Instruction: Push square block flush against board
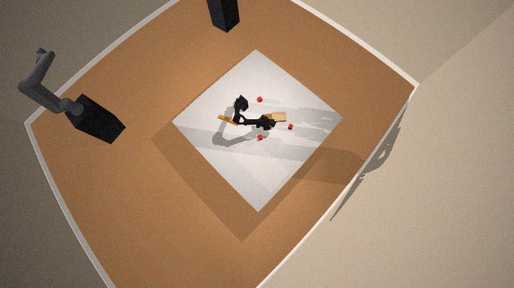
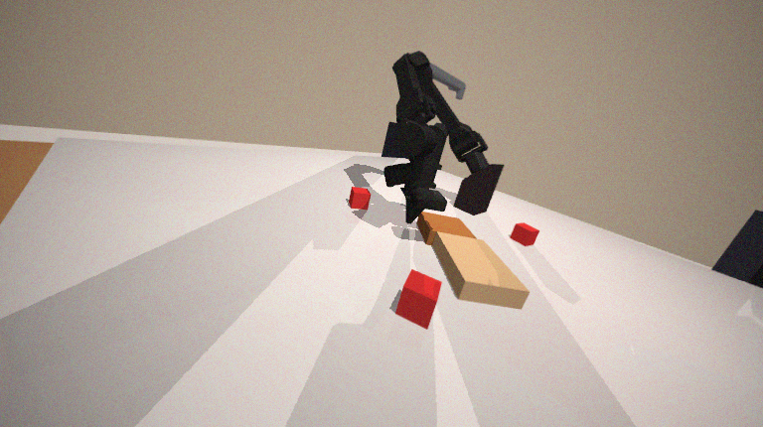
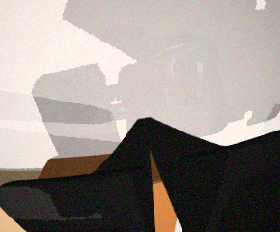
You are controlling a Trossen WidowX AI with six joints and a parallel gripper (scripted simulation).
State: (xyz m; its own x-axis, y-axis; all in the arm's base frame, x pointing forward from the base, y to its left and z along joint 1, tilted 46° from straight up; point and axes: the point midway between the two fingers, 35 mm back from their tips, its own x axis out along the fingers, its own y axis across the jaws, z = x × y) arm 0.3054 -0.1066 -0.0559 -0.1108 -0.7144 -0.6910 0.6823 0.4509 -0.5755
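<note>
My gripper tip is now 7 cm to the right of the orange square block, 3 cm past it and 1 cm below it. The rest, counted from my gripper tip: tan board: 16 cm to the left, 5 cm ahead, 1 cm above; then orange strip: 34 cm behind, 17 cm to the right, 1 cm above.
</note>
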